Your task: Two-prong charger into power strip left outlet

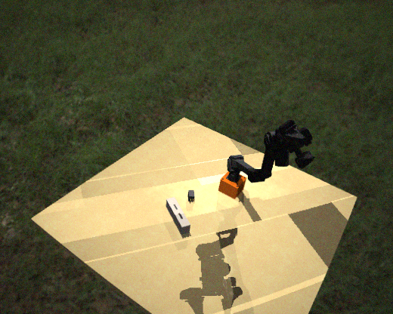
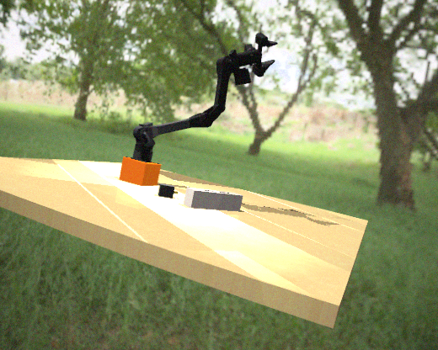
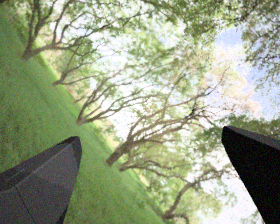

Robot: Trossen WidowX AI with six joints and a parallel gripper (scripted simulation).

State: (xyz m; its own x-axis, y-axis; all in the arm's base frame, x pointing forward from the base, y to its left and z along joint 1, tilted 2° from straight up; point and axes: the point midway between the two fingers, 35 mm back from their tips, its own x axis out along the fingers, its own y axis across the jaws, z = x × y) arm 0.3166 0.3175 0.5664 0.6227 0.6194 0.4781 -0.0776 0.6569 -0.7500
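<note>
The charger lies 14 cm behind my gripper tip, 49 cm to the right of it and 64 cm below it.
</note>
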